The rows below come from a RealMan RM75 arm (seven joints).
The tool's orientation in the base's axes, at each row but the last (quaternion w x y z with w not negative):
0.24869, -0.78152, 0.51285, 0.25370
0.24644, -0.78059, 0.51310, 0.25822
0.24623, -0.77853, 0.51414, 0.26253
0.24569, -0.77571, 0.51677, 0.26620
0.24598, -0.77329, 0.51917, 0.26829
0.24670, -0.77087, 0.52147, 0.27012
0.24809, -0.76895, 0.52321, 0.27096
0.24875, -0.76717, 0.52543, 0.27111
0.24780, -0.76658, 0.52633, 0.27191
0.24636, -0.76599, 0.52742, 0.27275
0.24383, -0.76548, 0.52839, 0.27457
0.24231, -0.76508, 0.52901, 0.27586
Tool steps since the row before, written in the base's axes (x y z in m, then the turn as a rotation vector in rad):
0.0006, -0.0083, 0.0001, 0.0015, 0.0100, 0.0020
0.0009, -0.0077, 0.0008, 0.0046, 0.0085, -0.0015
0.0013, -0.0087, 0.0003, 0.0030, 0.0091, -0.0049
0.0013, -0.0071, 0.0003, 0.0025, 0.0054, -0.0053
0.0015, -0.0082, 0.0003, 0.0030, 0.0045, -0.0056
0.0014, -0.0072, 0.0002, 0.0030, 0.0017, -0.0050
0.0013, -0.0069, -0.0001, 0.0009, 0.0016, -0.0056
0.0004, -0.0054, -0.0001, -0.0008, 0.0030, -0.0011
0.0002, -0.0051, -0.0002, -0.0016, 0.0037, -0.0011
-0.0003, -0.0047, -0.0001, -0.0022, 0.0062, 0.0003
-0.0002, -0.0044, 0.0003, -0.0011, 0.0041, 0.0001
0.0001, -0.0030, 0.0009, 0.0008, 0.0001, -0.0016
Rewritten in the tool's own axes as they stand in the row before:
0.0057, 0.0023, -0.0055, -0.0075, -0.0052, 0.0048
0.0050, 0.0018, -0.0057, -0.0032, -0.0071, 0.0059
0.0061, 0.0018, -0.0061, -0.0019, -0.0054, 0.0091
0.0050, 0.0012, -0.0051, 0.0007, -0.0036, 0.0071
0.0058, 0.0014, -0.0059, 0.0017, -0.0038, 0.0066
0.0051, 0.0011, -0.0051, 0.0032, -0.0029, 0.0043
0.0051, 0.0011, -0.0047, 0.0030, -0.0008, 0.0050
0.0038, 0.0014, -0.0036, -0.0015, -0.0001, 0.0029
0.0036, 0.0015, -0.0033, -0.0022, 0.0004, 0.0035
0.0031, 0.0018, -0.0030, -0.0050, 0.0000, 0.0043
0.0027, 0.0016, -0.0031, -0.0032, -0.0003, 0.0028
0.0014, 0.0008, -0.0027, 0.0012, -0.0007, 0.0011

